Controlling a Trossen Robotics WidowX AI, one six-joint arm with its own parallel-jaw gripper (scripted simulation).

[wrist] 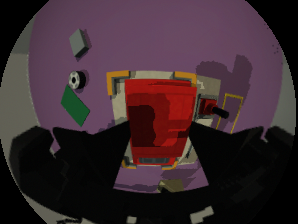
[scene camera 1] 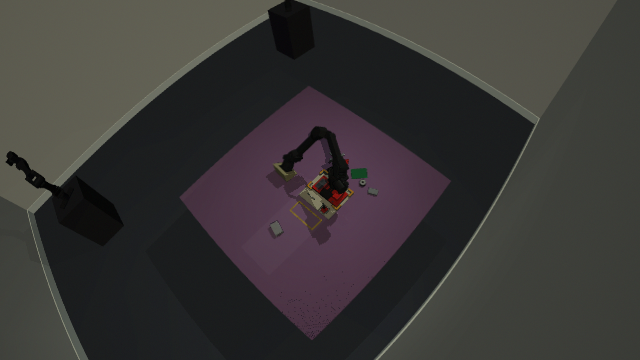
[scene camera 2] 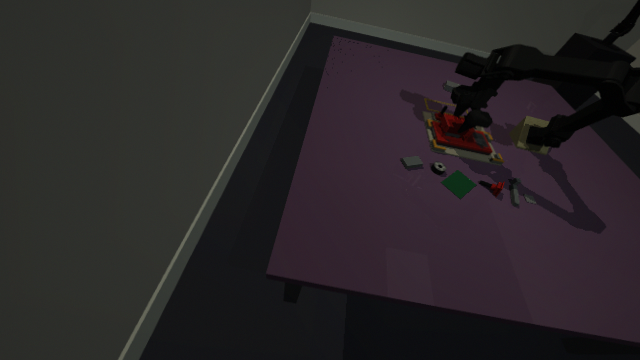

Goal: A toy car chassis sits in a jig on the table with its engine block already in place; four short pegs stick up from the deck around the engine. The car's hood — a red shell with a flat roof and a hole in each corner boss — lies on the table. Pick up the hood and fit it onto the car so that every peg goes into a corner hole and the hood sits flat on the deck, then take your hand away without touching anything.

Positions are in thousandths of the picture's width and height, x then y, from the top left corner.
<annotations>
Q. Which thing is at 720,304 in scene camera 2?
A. My gripper.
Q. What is my gripper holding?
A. A red hood.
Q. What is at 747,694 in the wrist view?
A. My gripper.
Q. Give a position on a red hood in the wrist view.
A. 539,520
</annotations>
